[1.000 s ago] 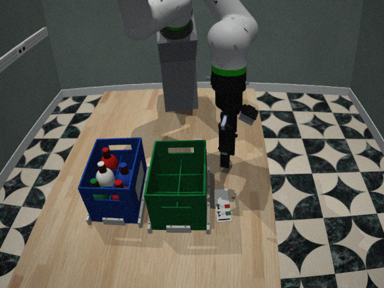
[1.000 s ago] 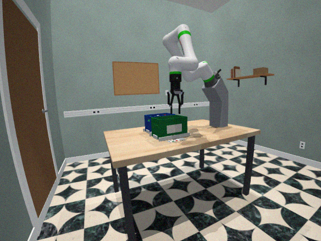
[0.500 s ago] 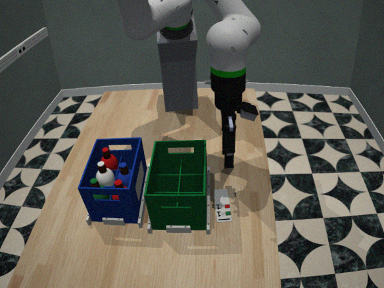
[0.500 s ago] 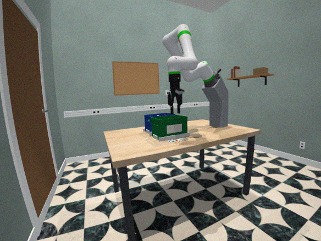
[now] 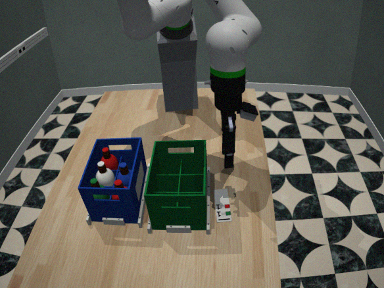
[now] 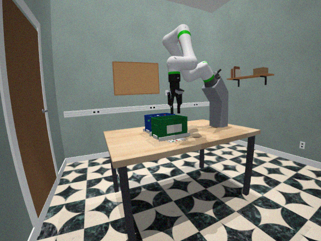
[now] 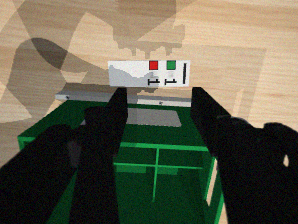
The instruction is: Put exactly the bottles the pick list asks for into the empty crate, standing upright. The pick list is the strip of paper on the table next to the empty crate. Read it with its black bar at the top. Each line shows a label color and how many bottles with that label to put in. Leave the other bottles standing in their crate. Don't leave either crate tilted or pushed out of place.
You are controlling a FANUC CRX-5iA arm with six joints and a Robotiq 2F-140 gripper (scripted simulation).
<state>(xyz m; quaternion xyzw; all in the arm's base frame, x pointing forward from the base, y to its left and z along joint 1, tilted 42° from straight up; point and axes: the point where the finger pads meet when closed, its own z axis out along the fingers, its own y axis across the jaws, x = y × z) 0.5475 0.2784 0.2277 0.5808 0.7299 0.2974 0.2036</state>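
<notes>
The green bottle lies 420 mm to the right of my hand, 160 mm below it and 140 mm ahead of it. The rest, counted from my hand: blue bottle 360 mm to the right, 160 mm below, 40 mm ahead; then green crate 170 mm below, 160 mm to the right, 10 mm ahead; then pick list 250 mm below, 20 mm to the right.
</notes>
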